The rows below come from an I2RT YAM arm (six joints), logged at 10 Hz.
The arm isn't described. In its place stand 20 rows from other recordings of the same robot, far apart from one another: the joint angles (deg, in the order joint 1, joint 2, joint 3, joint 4, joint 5, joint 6), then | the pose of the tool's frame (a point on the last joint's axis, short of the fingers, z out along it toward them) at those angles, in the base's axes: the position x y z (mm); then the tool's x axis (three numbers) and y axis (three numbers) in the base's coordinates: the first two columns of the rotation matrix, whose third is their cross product.
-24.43 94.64 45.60 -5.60 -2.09 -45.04 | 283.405 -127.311 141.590 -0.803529 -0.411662 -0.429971 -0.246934 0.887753 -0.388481
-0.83 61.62 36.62 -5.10 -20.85 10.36 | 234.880 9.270 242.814 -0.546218 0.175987 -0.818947 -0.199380 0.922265 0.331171
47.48 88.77 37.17 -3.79 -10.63 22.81 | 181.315 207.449 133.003 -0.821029 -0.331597 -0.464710 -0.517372 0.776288 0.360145
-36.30 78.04 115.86 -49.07 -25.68 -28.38 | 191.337 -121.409 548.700 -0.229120 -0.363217 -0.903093 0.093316 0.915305 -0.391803
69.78 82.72 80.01 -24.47 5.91 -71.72 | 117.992 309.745 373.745 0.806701 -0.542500 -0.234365 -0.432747 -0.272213 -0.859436
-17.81 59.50 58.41 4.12 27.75 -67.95 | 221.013 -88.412 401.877 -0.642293 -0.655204 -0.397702 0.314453 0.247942 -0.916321
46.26 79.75 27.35 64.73 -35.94 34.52 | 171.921 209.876 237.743 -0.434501 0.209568 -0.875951 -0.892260 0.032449 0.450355
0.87 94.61 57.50 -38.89 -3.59 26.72 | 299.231 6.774 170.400 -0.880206 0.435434 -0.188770 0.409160 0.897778 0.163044
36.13 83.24 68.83 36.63 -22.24 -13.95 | 266.792 211.445 413.253 0.496219 0.085974 -0.863930 -0.730675 0.578801 -0.362081
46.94 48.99 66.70 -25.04 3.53 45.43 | 118.038 123.106 430.425 -0.550944 0.451841 -0.701641 -0.420458 0.575961 0.701059
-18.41 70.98 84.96 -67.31 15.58 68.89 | 207.507 -79.146 393.639 0.151677 0.896598 -0.416060 0.874343 0.074615 0.479539
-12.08 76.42 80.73 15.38 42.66 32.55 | 280.613 -84.726 482.116 0.696199 0.255627 -0.670792 0.478355 0.531536 0.699032
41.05 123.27 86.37 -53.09 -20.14 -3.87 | 291.186 269.825 127.686 -0.710801 -0.703004 -0.023413 -0.666100 0.662047 0.343518
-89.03 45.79 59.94 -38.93 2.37 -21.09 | 1.208 -158.296 374.882 -0.366324 0.398426 -0.840871 0.930124 0.131554 -0.342873
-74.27 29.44 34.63 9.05 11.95 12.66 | 29.271 -131.115 351.947 0.283376 -0.215225 -0.934546 0.957267 0.122190 0.262126
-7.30 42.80 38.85 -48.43 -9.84 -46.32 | 141.055 -11.936 249.458 -0.558307 -0.646871 -0.519472 -0.553192 0.756896 -0.347976
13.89 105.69 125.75 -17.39 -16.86 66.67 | 394.466 108.184 513.094 -0.451300 0.793639 -0.408003 -0.243888 0.330109 0.911892
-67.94 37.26 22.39 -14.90 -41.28 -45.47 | 77.928 -129.763 218.427 -0.473956 -0.256858 -0.842253 0.204655 0.898183 -0.389079
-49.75 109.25 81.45 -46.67 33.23 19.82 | 230.334 -302.274 201.562 -0.337044 0.837090 -0.430907 0.900874 0.153763 -0.405934
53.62 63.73 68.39 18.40 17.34 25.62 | 151.975 188.397 472.236 -0.052486 0.624631 -0.779154 -0.646750 0.573230 0.503113
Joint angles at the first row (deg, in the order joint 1, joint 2, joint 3, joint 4, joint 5, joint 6):
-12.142, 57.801, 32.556, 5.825, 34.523, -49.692
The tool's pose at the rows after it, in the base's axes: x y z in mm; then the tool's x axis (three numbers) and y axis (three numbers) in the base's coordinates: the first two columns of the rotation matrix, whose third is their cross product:
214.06 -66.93 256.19 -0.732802 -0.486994 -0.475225 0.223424 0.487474 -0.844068
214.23 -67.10 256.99 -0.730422 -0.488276 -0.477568 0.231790 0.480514 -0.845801
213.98 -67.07 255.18 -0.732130 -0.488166 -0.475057 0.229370 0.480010 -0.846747
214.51 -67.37 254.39 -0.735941 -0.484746 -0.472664 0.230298 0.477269 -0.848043
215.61 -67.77 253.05 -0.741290 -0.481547 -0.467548 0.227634 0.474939 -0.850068
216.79 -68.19 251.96 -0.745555 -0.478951 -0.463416 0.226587 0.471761 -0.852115
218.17 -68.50 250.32 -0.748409 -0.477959 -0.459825 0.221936 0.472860 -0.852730
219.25 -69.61 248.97 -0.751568 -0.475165 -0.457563 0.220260 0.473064 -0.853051
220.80 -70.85 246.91 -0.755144 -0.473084 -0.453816 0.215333 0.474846 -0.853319
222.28 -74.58 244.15 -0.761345 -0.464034 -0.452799 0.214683 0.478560 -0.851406
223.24 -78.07 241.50 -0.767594 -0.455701 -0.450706 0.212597 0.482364 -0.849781
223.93 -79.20 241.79 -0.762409 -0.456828 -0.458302 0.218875 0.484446 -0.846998
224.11 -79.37 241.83 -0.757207 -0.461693 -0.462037 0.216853 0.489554 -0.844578
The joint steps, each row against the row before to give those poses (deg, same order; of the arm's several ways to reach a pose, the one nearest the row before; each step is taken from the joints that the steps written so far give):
0.000, -0.481, -0.022, 1.312, 0.459, -0.590
0.001, -0.001, -0.109, 0.829, 0.263, -0.306
0.000, 0.045, -0.349, 0.263, 0.043, -0.065
-0.002, 0.263, -0.045, 0.221, 0.349, -0.023
0.002, 0.478, 0.000, 0.194, 0.329, -0.065
0.001, 0.482, 0.000, 0.349, 0.329, -0.109
-0.001, 0.547, 0.000, 0.198, 0.021, 0.022
-0.220, 0.504, 0.000, 0.286, -0.045, -0.001
-0.240, 0.698, 0.000, 0.304, -0.175, 0.000
-0.874, 0.941, 0.000, 0.461, -0.480, 0.175
-0.831, 0.787, -0.022, 0.283, -0.481, 0.132
-0.283, 0.217, 0.022, 0.611, -0.480, 0.087
-0.110, 0.000, 0.000, 0.065, -0.657, 0.044

